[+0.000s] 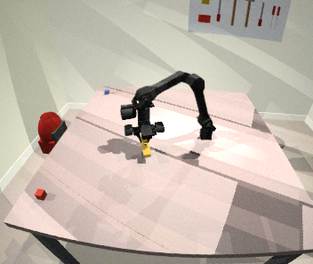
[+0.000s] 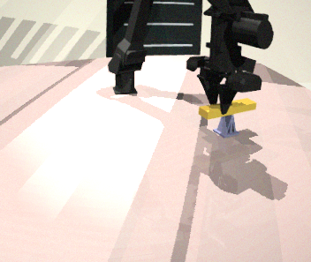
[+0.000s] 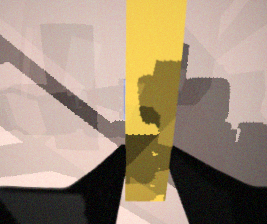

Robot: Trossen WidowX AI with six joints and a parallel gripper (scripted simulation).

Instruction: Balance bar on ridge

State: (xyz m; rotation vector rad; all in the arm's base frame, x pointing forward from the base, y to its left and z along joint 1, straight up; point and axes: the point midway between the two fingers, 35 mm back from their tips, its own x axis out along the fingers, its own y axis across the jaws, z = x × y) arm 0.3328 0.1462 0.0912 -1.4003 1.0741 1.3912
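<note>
The bar is 30 mm to the left of my gripper tip and 10 mm behind it. Also, from my gripper tip: red block (410 mm ahead, 350 mm to the left, 40 mm below); blue cube (650 mm to the right, 410 mm ahead, 40 mm below).
</note>
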